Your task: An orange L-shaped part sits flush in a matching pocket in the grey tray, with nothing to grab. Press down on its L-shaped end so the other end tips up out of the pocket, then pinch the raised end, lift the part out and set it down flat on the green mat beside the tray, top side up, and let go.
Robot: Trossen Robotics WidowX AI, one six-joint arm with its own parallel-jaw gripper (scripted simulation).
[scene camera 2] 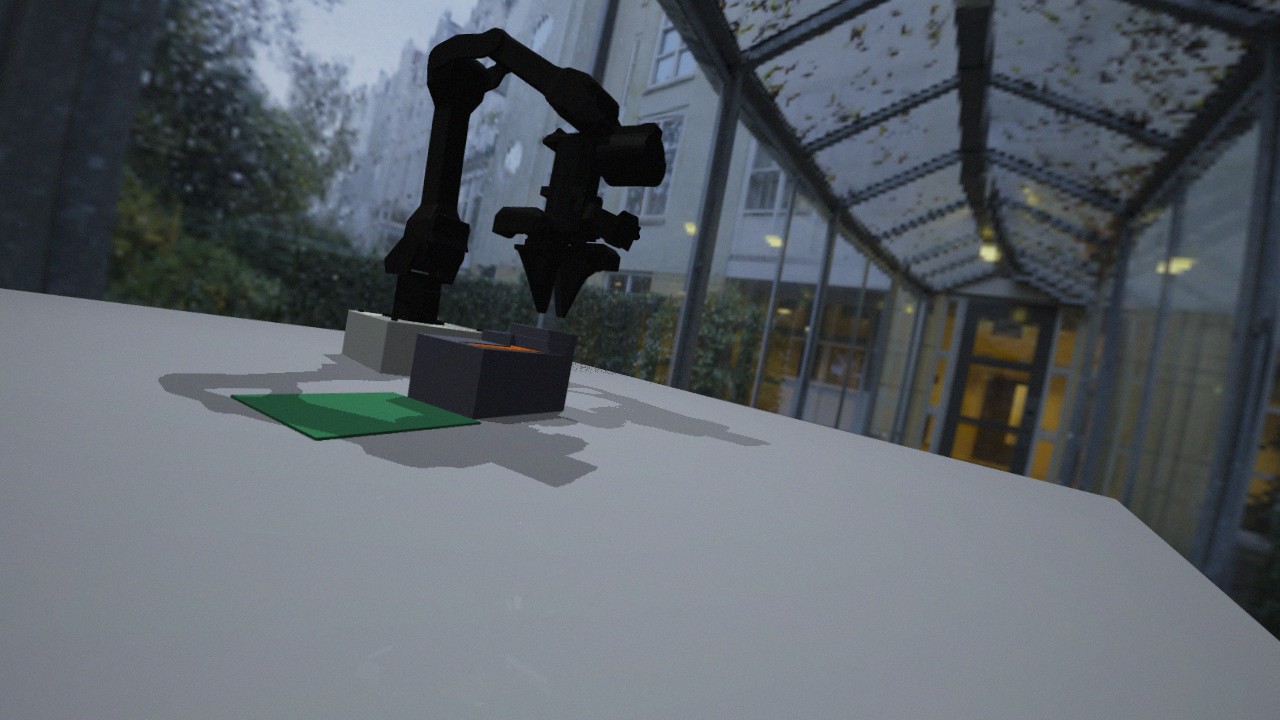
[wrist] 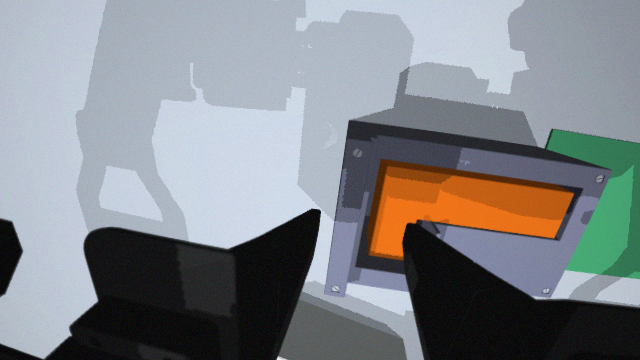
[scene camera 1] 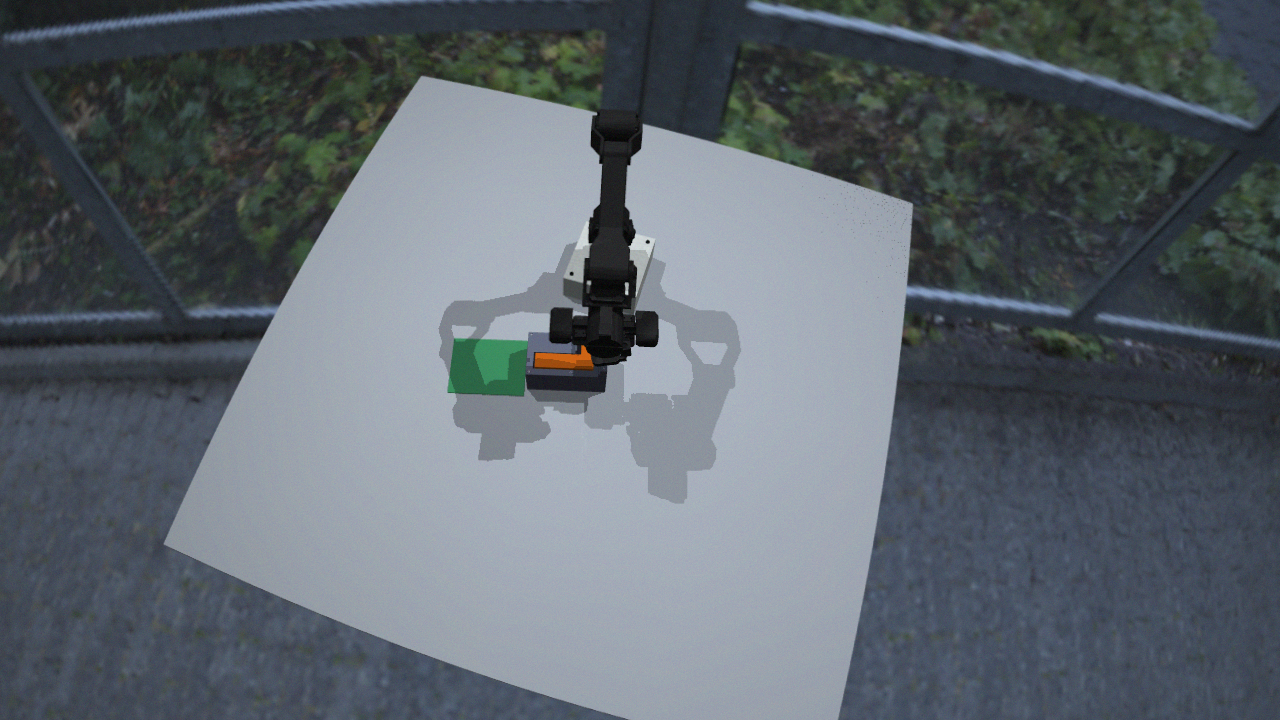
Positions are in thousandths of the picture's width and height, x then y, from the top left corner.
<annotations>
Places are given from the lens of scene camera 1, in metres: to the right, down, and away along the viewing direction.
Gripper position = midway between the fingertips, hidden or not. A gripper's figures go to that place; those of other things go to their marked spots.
gripper (scene camera 1: 470, 487): -0.07, -0.02, 1.41
orange L-shaped part (scene camera 1: 455, 502): -0.11, 0.00, 1.44
green mat (scene camera 1: 375, 509): -0.31, 0.01, 1.49
</annotations>
